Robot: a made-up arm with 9 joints. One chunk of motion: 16 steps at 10 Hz.
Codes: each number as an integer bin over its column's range. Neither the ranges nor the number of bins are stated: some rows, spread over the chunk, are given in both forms.
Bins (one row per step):
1: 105 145 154 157 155 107
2: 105 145 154 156 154 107
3: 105 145 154 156 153 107
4: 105 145 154 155 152 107
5: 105 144 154 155 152 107
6: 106 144 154 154 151 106
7: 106 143 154 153 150 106
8: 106 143 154 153 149 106
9: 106 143 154 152 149 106
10: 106 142 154 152 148 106
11: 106 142 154 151 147 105
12: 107 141 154 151 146 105
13: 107 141 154 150 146 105
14: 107 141 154 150 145 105
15: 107 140 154 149 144 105
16: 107 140 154 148 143 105
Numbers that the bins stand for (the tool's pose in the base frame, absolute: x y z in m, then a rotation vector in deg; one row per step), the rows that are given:
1: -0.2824 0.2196 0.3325 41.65 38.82 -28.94
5: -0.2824 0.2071 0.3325 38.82 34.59 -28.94
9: -0.2698 0.1945 0.3325 34.59 30.35 -30.35
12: -0.2573 0.1694 0.3325 33.18 26.12 -31.76
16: -0.2573 0.1569 0.3325 28.94 21.88 -31.76
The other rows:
2: -0.2824 0.2196 0.3325 40.24 37.41 -28.94
3: -0.2824 0.2196 0.3325 40.24 36.00 -28.94
4: -0.2824 0.2196 0.3325 38.82 34.59 -28.94
6: -0.2698 0.2071 0.3325 37.41 33.18 -30.35
7: -0.2698 0.1945 0.3325 36.00 31.76 -30.35
8: -0.2698 0.1945 0.3325 36.00 30.35 -30.35
10: -0.2698 0.1820 0.3325 34.59 28.94 -30.35
11: -0.2698 0.1820 0.3325 33.18 27.53 -31.76
13: -0.2573 0.1694 0.3325 31.76 26.12 -31.76
14: -0.2573 0.1694 0.3325 31.76 24.71 -31.76
15: -0.2573 0.1569 0.3325 30.35 23.29 -31.76

